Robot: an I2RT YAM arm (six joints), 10 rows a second.
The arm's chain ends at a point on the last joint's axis. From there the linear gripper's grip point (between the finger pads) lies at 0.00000 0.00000 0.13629 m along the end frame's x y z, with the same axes.
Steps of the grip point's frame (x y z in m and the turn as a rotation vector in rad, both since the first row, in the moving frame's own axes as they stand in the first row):
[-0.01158 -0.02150 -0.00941 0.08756 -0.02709 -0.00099]
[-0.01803 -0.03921 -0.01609 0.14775 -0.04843 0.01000]
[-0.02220 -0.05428 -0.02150 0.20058 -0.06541 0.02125]
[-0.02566 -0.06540 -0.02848 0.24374 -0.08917 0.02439]
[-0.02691 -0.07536 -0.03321 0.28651 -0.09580 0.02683]
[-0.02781 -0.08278 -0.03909 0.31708 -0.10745 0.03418]
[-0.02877 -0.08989 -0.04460 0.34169 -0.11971 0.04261]
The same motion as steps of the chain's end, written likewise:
[-0.00789 -0.00958 -0.00884 0.08756 -0.02709 -0.00099]
[-0.01156 -0.01912 -0.01445 0.14775 -0.04843 0.01000]
[-0.01364 -0.02705 -0.01848 0.20058 -0.06541 0.02125]
[-0.01405 -0.03241 -0.02392 0.24374 -0.08917 0.02439]
[-0.01457 -0.03673 -0.02704 0.28651 -0.09580 0.02683]
[-0.01417 -0.04013 -0.03152 0.31708 -0.10745 0.03418]
[-0.01379 -0.04400 -0.03577 0.34169 -0.11971 0.04261]

